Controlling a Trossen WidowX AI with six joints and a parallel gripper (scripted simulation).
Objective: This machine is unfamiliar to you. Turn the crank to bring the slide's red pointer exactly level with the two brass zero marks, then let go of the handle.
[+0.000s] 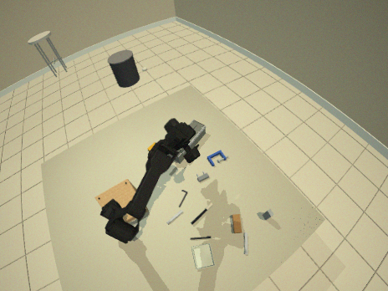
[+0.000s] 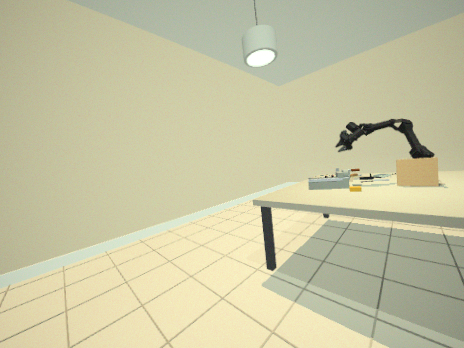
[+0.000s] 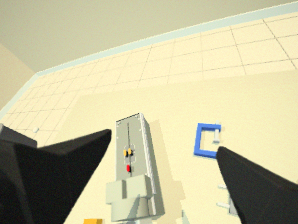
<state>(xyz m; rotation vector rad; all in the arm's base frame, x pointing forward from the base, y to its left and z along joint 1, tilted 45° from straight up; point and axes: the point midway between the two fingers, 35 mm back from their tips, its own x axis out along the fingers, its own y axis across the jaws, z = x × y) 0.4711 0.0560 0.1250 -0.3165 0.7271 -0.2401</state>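
The brown crank handle is 120 mm behind my gripper tip, 110 mm to the left of it and 150 mm below it. The rest, counted from my gripper tip: red pointer (20 mm ahead, 140 mm to the left, 190 mm below); then grey clamp (20 mm behind, 80 mm to the right, 260 mm below); then orange block (120 mm behind, 260 mm to the left, 260 mm below).
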